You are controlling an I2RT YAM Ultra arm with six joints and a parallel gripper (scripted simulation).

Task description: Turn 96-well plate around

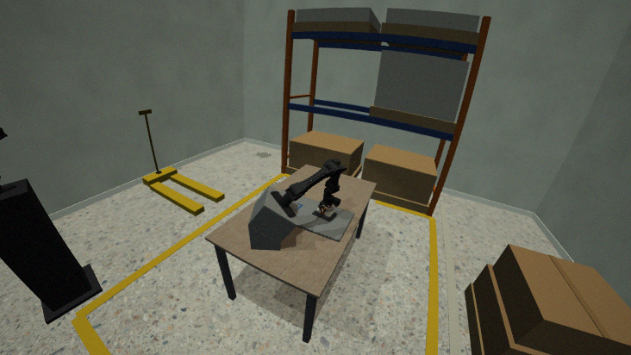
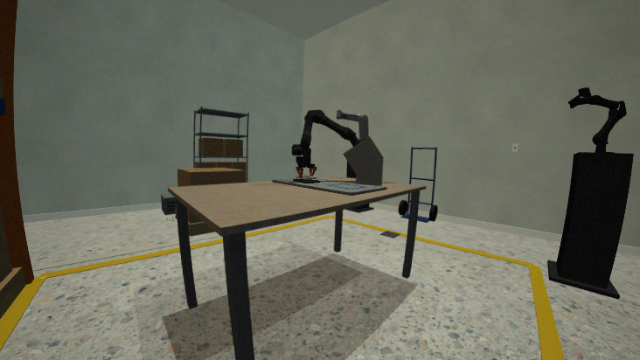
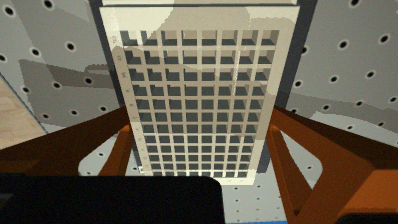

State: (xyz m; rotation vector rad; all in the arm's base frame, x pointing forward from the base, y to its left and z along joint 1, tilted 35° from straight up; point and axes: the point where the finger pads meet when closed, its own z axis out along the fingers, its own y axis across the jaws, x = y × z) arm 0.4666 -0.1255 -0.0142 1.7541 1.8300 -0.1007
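The cream 96-well plate is right at my hand. The rest, counted from my hand: dark plate nest N1 (3 cm below); A1 label (7 cm to the left, 5 cm ahead, 2 cm below).
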